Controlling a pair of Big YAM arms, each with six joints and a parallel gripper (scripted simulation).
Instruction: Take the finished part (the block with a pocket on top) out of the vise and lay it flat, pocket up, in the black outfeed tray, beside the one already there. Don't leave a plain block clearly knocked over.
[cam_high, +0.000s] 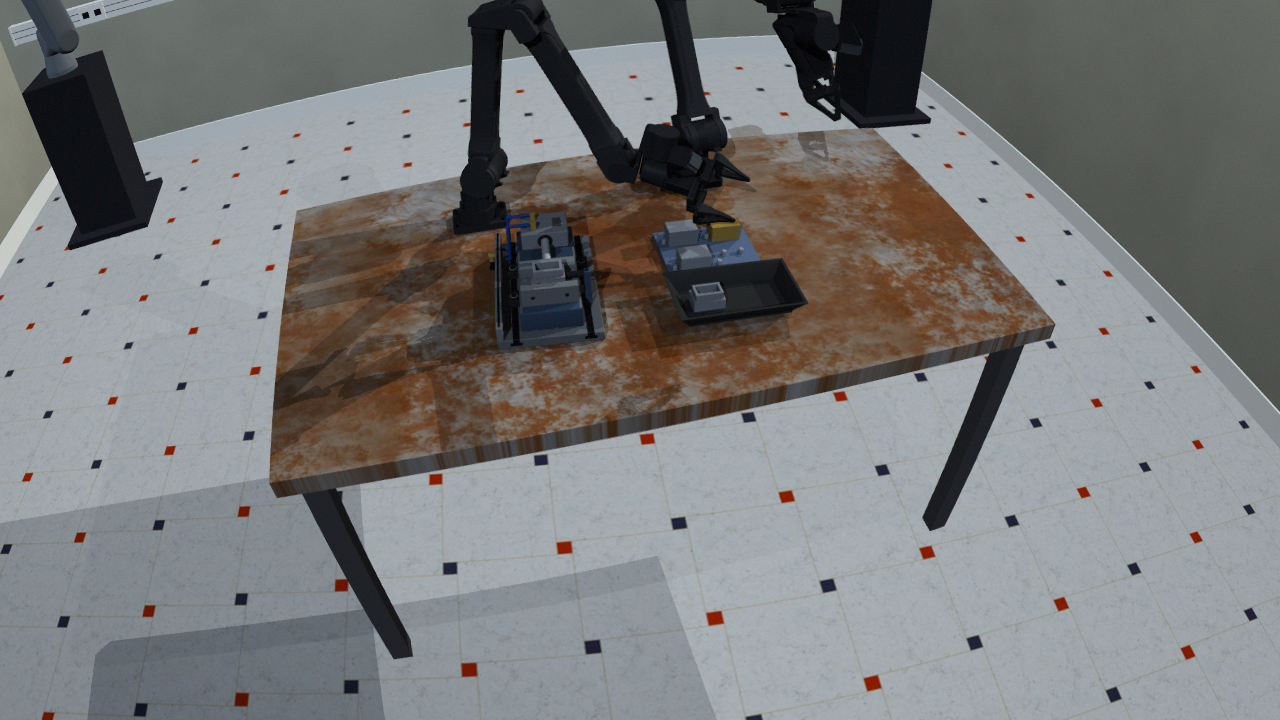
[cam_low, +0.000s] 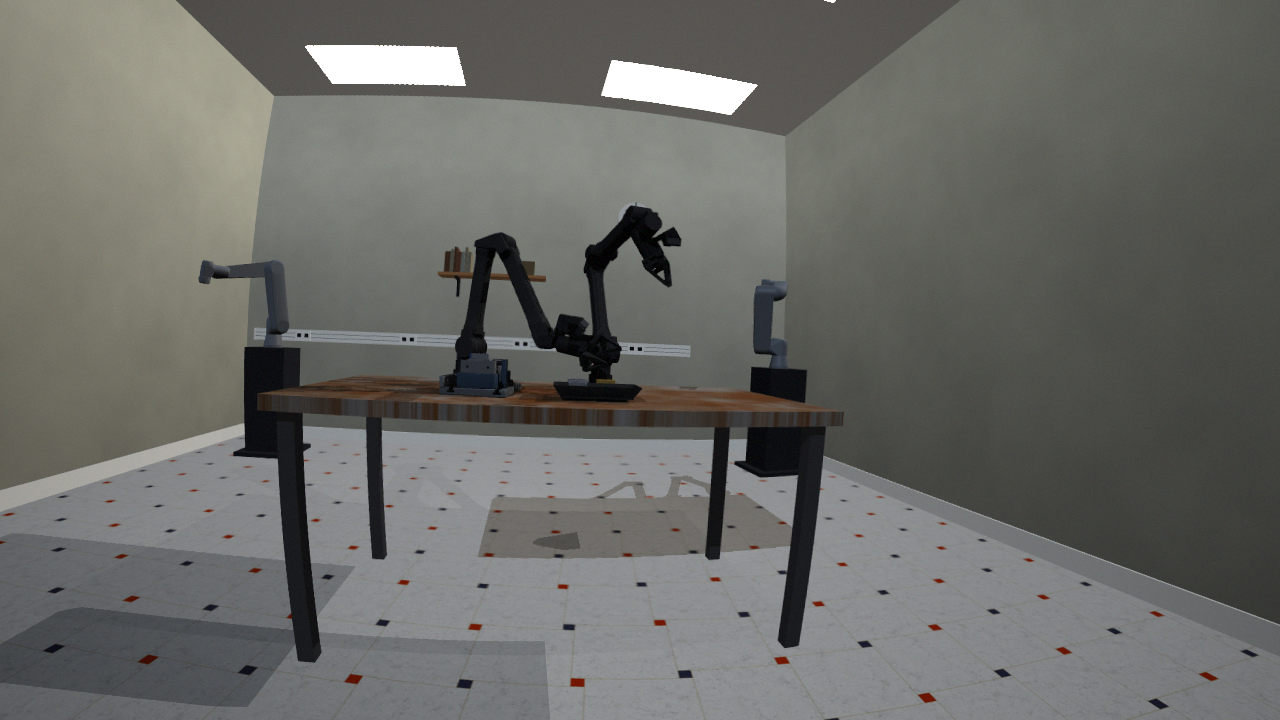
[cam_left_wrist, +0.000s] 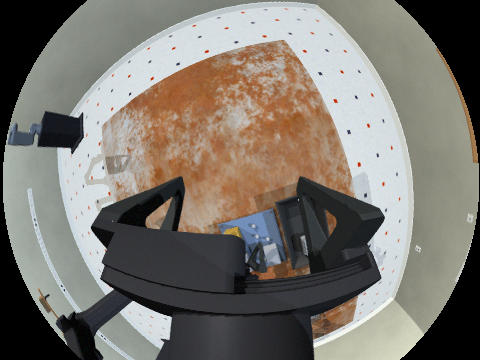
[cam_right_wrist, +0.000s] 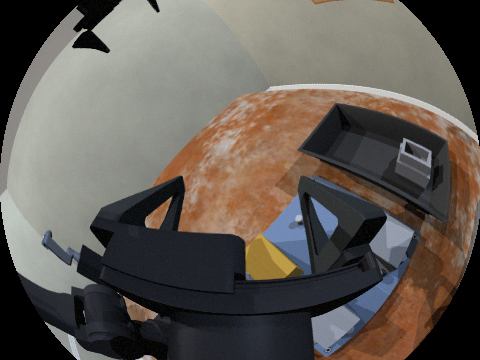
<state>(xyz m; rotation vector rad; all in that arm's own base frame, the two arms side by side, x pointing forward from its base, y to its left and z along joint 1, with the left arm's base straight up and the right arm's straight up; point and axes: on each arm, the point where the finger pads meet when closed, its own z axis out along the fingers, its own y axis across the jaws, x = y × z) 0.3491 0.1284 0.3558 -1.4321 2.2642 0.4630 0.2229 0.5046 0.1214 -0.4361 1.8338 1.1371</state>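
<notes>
My right hand is 40 mm past the yellow block, 10 mm to the left of it and 100 mm above it. The rest, counted from my right hand: blue plate 60 mm to the right, 120 mm below.
</notes>
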